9 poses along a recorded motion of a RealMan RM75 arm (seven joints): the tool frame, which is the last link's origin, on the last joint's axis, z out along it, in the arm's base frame.
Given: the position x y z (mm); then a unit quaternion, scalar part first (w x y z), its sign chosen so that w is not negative.
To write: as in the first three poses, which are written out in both.
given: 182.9 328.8 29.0 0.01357 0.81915 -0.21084 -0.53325
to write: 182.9 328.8 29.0 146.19 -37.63 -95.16
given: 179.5 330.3 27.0 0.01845 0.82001 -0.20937 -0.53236
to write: 179.5 330.3 27.0 145.89 -37.25 -94.72
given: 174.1 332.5 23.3 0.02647 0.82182 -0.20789 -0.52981
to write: 174.1 332.5 23.3 145.49 -36.80 -93.79
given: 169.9 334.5 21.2 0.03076 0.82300 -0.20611 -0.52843
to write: 169.9 334.5 21.2 145.31 -36.39 -93.30
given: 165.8 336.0 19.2 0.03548 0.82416 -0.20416 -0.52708
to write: 165.8 336.0 19.2 145.09 -35.94 -92.79
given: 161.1 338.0 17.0 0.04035 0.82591 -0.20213 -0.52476
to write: 161.1 338.0 17.0 144.96 -35.48 -92.11
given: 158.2 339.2 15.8 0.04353 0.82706 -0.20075 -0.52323
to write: 158.2 339.2 15.8 144.88 -35.17 -91.66
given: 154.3 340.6 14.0 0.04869 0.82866 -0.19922 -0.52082
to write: 154.3 340.6 14.0 144.71 -34.79 -90.95
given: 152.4 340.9 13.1 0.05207 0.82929 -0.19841 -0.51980
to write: 152.4 340.9 13.1 144.52 -34.58 -90.58
